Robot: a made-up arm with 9 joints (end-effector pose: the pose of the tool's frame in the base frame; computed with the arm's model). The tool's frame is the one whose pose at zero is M.
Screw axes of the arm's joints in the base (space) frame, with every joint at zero. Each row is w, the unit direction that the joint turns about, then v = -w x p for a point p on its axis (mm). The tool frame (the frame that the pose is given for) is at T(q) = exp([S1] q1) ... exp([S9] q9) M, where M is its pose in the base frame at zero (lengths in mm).
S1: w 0 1 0 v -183 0 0
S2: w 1 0 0 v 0 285 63
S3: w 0 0 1 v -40 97 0
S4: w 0 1 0 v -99 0 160
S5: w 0 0 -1 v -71 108 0
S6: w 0 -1 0 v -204 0 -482
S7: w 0 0 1 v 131 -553 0
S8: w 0 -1 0 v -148 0 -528
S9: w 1 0 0 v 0 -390 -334
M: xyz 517 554 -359 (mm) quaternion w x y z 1 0 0 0
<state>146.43 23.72 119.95 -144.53 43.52 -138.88 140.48 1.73 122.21</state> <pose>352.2 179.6 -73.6 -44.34 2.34 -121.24</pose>
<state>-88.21 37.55 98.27 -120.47 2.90 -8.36 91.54 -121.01 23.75</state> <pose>-253.4 292.8 12.8 -150.39 -24.34 146.99</pose>
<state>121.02 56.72 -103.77 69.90 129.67 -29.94 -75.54 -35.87 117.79</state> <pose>452.8 143.0 384.4 -142.74 79.04 26.16</pose>
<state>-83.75 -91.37 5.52 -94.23 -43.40 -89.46 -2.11 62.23 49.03</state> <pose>688.5 -264.7 609.6 -127.34 -15.97 44.54</pose>
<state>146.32 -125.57 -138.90 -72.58 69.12 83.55 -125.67 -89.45 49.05</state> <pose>392.1 -232.0 300.3 -162.50 -72.00 -15.94</pose>
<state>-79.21 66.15 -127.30 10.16 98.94 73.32 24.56 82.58 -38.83</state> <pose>123.6 169.2 -672.4 -86.86 -26.28 -44.65</pose>
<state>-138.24 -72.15 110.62 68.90 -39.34 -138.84 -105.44 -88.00 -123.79</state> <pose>64.5 -383.2 -563.4 -108.56 -26.58 83.49</pose>
